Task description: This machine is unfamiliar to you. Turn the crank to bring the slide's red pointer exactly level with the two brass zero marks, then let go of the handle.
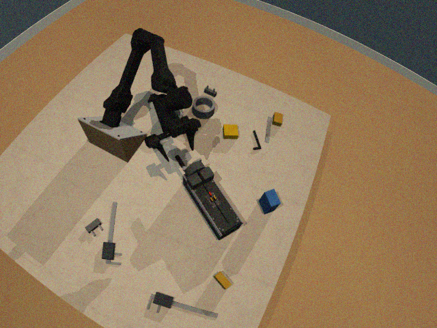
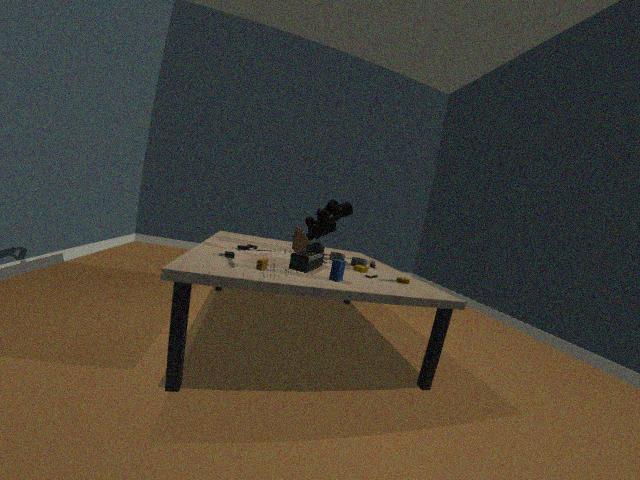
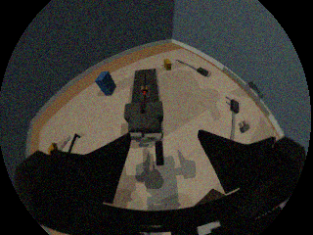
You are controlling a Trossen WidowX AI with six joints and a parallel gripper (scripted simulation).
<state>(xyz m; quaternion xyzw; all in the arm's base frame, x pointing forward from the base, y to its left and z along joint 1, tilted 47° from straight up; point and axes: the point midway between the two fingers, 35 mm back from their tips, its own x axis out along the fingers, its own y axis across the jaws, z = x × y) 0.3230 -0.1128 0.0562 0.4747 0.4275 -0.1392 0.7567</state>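
Now: the crank handle 10 mm behind my gripper tip, 20 mm to the left of it and 80 mm below it. Also, from my gripper tip: yellow block: 100 mm ahead, 280 mm to the left, 150 mm below; then red pointer: 140 mm ahead, 50 mm to the right, 80 mm below; then blue cube: 350 mm ahead, 20 mm to the left, 120 mm below.
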